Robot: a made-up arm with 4 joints. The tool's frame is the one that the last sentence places.
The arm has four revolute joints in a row. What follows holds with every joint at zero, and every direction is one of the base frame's. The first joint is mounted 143 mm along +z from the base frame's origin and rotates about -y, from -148.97 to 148.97 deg. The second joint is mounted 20 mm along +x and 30 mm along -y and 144 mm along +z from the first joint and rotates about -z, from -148.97 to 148.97 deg. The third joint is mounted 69 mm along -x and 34 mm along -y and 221 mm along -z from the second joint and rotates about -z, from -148.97 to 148.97 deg. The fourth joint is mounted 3 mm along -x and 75 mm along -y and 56 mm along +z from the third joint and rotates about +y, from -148.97 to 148.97 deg. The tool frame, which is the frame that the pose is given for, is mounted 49 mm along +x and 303 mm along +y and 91 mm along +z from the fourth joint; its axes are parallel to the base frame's.
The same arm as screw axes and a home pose.
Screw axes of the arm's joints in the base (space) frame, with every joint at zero. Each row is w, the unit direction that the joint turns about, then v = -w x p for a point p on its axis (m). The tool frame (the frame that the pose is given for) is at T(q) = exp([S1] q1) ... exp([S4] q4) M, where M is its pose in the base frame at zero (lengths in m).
S1: w 0 -1 0 v 0.143 0 0
S2: w 0 0 -1 v 0.03 0.02 0
S3: w 0 0 -1 v 0.064 -0.049 0
S4: w 0 1 0 v -0.122 0 -0.052
M: xyz -0.003 0.164 0.213 (m) rpy 0 0 0 (rad, as in URDF)
Joint limits (rad, base to tool): -2.6..2.6 -2.6..2.6 -2.6..2.6 -2.6..2.6

